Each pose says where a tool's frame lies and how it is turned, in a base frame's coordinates. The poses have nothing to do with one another.
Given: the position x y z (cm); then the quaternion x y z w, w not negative.
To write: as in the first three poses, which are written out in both.
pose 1, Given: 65.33, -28.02, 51.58, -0.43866, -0.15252, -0.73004, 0.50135
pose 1, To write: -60.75, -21.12, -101.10, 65.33, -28.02, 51.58
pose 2, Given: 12.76, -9.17, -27.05, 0.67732, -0.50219, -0.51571, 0.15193
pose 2, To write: 111.37, -82.58, -84.80, 12.76, -9.17, -27.05
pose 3, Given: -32.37, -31.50, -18.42, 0.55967, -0.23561, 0.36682, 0.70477
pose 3, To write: 71.30, -30.02, 46.73, -32.37, -31.50, -18.42
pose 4, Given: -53.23, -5.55, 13.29, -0.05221, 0.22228, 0.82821, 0.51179
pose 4, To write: -7.20, 30.64, 114.17, -53.23, -5.55, 13.29
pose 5, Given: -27.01, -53.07, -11.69, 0.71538, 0.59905, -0.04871, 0.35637
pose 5, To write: 105.85, 88.64, -7.21, -27.01, -53.07, -11.69
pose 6, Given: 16.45, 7.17, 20.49, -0.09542, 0.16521, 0.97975, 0.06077
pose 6, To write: -16.54, 28.64, 169.84, 16.45, 7.17, 20.49
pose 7, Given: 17.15, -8.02, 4.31, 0.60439, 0.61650, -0.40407, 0.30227
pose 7, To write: 91.82, 93.66, -61.39, 17.15, -8.02, 4.31
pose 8, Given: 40.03, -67.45, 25.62, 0.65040, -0.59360, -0.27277, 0.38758
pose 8, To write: 94.82, -86.54, -39.77, 40.03, -67.45, 25.62
